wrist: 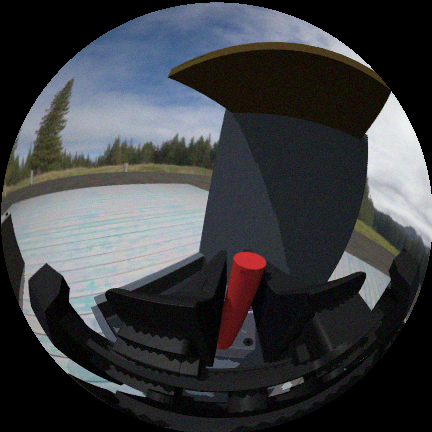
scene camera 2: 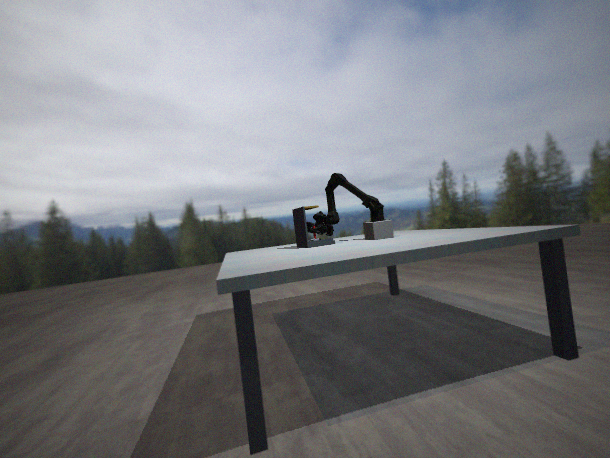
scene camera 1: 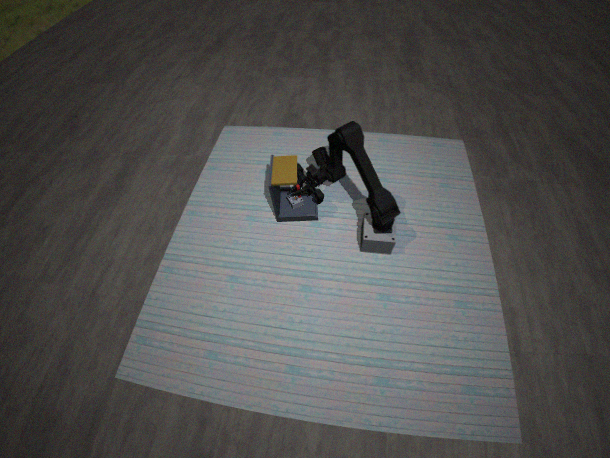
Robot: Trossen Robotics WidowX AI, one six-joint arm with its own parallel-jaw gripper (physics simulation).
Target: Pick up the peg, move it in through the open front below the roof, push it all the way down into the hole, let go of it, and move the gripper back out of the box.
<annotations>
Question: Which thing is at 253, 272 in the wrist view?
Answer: A red peg.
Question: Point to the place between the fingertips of my gripper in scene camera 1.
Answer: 290, 193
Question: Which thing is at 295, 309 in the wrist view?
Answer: My gripper.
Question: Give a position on a box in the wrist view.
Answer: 168, 279
</annotations>
